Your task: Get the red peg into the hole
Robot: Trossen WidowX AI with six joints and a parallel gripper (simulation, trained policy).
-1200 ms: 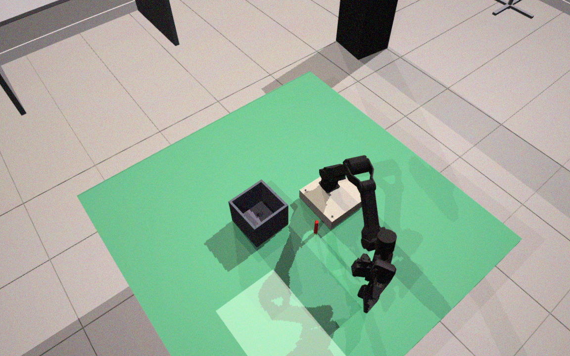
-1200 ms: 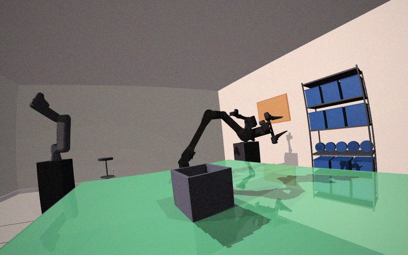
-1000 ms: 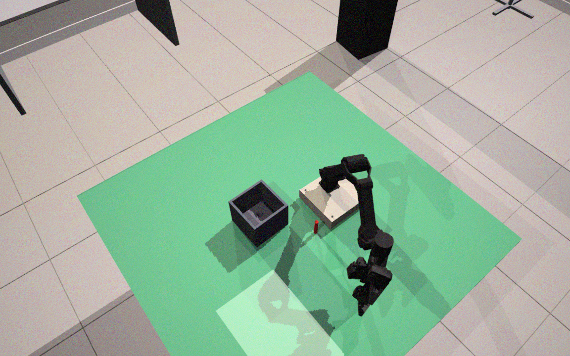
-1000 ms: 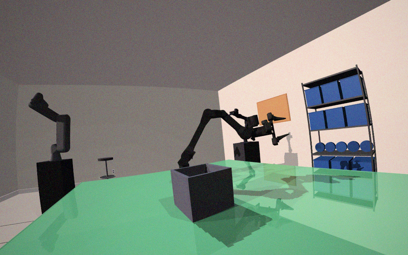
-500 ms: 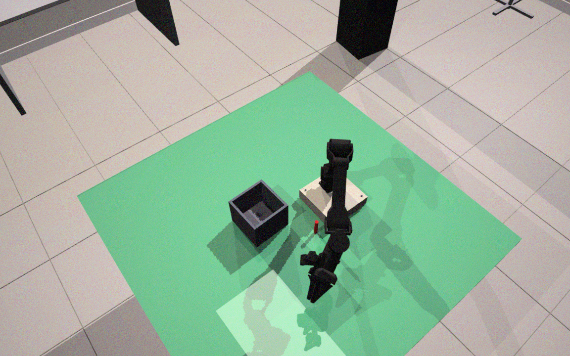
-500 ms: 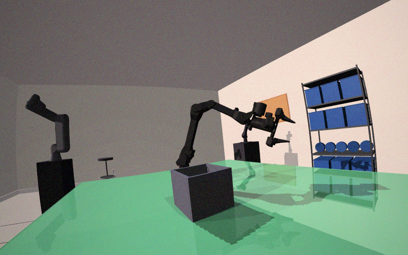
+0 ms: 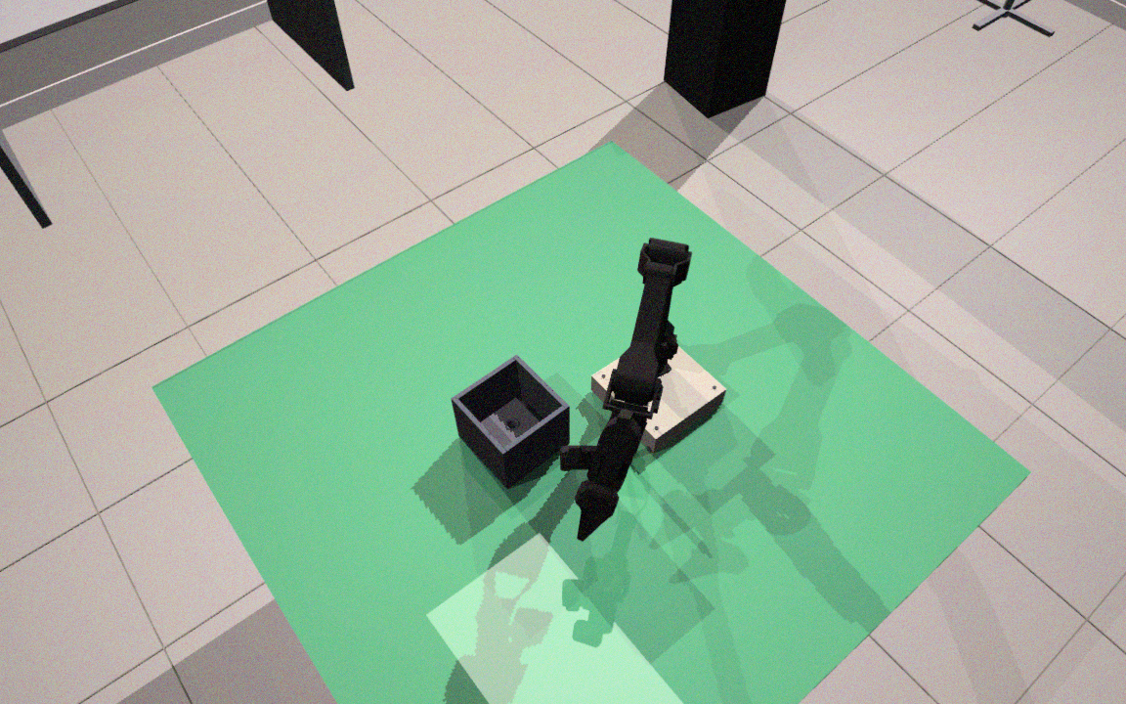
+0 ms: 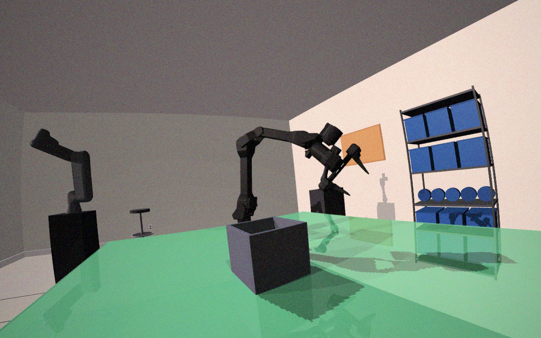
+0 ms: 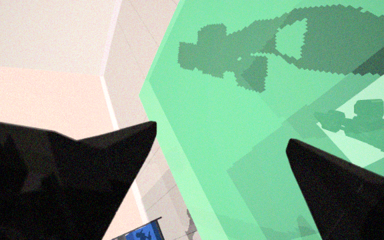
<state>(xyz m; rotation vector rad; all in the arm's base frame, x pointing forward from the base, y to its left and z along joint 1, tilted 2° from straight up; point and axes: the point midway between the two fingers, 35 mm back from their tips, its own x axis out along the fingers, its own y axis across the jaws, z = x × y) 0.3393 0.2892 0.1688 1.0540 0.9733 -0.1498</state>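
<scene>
Right now my gripper tip is 200 mm past the red peg, 170 mm to the left of it and 170 mm above it. Round my gripper tip: grey plate 40 mm behind, 320 mm to the right, 160 mm below.
</scene>
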